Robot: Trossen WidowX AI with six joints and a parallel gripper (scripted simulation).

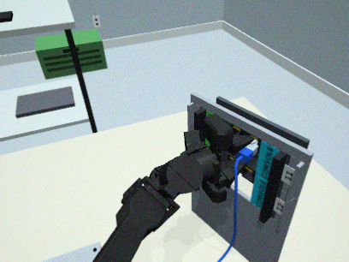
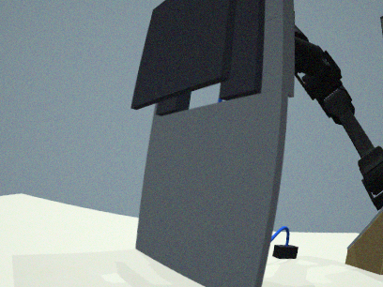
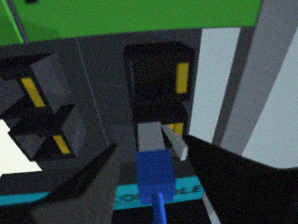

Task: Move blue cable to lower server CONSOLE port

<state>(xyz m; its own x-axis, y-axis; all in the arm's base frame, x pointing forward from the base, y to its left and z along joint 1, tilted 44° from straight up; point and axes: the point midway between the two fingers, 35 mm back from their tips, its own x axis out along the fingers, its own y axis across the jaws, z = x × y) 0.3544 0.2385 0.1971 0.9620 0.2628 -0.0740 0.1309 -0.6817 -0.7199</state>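
Now: the blue plug 1 cm above my gripper tip. Round my gripper tip: small black block 22 cm behind, 16 cm to the right, 34 cm below.
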